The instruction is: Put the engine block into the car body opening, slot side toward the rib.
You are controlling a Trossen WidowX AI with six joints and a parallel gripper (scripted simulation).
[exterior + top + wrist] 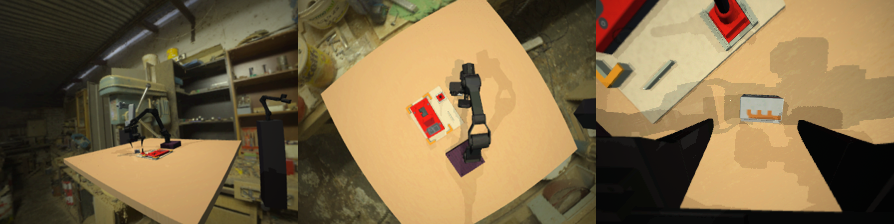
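The engine block lies 1 cm ahead of my gripper tip and 4 cm below it. Also, from my gripper tip: black peg 6 cm ahead, 10 cm to the left, 2 cm below.
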